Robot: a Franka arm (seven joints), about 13 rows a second.
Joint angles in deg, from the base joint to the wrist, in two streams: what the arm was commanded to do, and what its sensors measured. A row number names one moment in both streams.
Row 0, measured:
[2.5, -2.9, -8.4, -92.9, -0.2, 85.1, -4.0]
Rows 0 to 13, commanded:
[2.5, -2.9, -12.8, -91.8, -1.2, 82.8, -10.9]
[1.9, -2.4, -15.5, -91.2, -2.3, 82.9, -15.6]
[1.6, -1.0, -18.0, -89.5, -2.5, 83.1, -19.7]
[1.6, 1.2, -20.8, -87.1, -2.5, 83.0, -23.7]
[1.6, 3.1, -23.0, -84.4, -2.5, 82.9, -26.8]
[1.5, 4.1, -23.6, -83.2, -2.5, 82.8, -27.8]
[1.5, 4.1, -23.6, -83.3, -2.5, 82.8, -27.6]
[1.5, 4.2, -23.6, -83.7, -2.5, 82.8, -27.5]
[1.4, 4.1, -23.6, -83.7, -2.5, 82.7, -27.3]
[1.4, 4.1, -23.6, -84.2, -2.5, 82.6, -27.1]
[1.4, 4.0, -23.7, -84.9, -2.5, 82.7, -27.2]
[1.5, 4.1, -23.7, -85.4, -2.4, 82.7, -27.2]
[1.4, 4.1, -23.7, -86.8, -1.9, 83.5, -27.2]
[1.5, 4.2, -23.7, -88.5, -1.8, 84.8, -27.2]
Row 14, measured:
[1.3, 3.9, -23.5, -86.6, -2.1, 83.9, -26.4]
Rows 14 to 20, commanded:
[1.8, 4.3, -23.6, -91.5, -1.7, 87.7, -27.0]
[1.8, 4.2, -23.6, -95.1, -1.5, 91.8, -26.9]
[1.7, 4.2, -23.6, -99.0, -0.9, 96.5, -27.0]
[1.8, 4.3, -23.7, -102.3, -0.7, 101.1, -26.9]
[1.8, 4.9, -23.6, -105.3, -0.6, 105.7, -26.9]
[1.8, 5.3, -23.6, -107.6, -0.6, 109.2, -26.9]
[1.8, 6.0, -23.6, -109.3, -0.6, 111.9, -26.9]
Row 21, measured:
[1.4, 6.4, -23.4, -105.4, -1.4, 107.2, -26.4]
